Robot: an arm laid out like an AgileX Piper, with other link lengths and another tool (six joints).
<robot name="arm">
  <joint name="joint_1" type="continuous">
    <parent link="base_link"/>
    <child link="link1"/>
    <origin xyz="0 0 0.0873"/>
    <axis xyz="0 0 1"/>
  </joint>
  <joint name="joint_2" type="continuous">
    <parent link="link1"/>
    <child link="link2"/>
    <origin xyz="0 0 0"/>
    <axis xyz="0 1 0"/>
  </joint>
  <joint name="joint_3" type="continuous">
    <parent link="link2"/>
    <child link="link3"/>
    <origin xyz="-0.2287 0 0.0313"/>
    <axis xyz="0 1 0"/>
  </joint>
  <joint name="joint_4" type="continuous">
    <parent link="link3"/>
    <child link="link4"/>
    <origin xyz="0.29 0 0.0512"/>
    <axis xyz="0.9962 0 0.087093"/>
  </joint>
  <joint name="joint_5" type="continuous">
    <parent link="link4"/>
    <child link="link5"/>
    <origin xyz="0 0 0"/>
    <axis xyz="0 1 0"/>
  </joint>
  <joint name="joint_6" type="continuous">
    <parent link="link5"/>
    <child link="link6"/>
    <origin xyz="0.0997 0 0.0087"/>
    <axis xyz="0.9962 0 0.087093"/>
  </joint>
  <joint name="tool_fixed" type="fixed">
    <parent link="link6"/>
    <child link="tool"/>
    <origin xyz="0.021 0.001 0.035" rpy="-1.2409 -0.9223 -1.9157"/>
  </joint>
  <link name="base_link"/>
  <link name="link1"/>
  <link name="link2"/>
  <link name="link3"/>
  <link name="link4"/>
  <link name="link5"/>
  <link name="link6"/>
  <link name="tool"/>
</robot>
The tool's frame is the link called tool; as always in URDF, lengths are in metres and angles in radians. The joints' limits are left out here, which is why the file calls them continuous.
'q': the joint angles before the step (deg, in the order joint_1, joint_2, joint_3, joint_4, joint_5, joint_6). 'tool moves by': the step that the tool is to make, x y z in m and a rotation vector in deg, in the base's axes. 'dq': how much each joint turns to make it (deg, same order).
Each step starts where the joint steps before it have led.
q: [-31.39 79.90 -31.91 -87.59 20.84 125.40]
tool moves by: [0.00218 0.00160 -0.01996 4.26 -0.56 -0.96]
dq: [0.00 3.63 -0.35 -0.60 -2.13 4.32]
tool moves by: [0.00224 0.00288 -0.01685 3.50 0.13 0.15]
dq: [0.00 2.95 -0.26 -0.32 -2.28 2.28]
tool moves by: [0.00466 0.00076 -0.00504 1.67 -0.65 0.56]
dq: [0.00 1.43 -0.79 -0.29 -1.71 1.06]
